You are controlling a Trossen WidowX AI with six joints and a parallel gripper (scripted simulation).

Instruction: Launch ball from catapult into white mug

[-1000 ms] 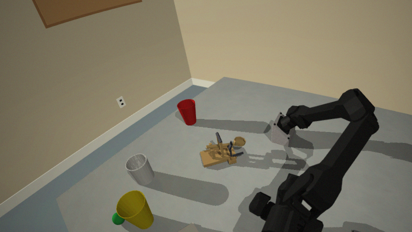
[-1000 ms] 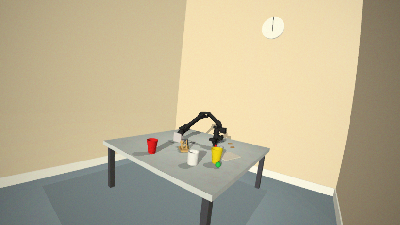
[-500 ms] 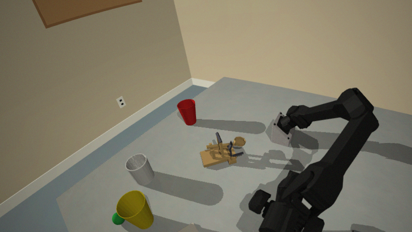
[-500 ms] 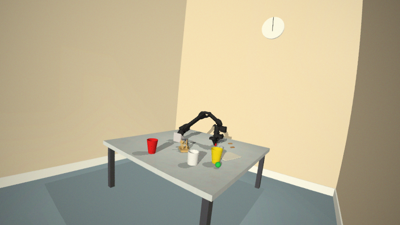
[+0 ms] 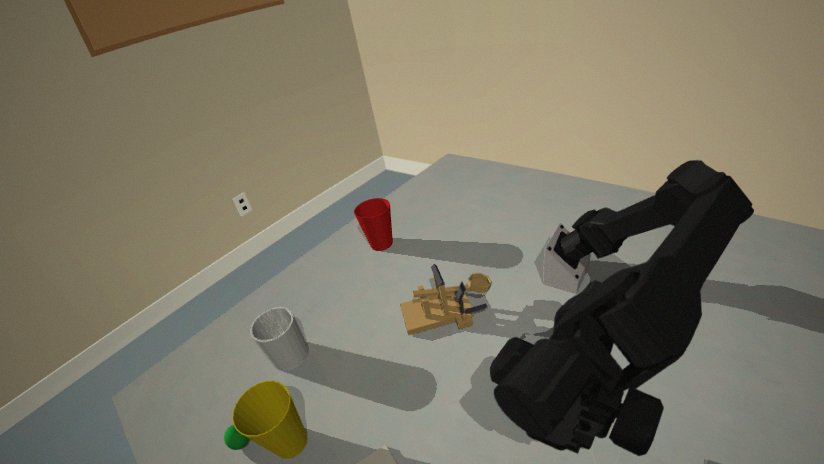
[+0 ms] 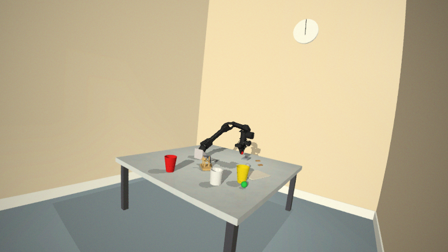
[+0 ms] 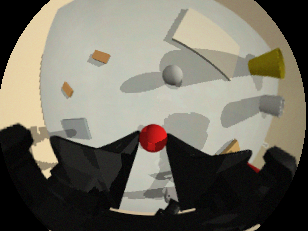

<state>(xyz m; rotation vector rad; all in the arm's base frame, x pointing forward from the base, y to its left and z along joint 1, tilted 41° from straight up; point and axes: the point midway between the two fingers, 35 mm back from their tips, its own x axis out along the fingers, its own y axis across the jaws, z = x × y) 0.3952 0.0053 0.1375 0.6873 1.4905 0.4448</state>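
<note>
My gripper tip is 9 cm short of the grey ball, 5 cm to the left of it and 9 cm above it. Round my gripper tip: pale flat board: 21 cm ahead, 18 cm to the right, 11 cm below; then small grey pad: 4 cm behind, 26 cm to the left, 11 cm below; then small red ball: 1 cm above.
</note>
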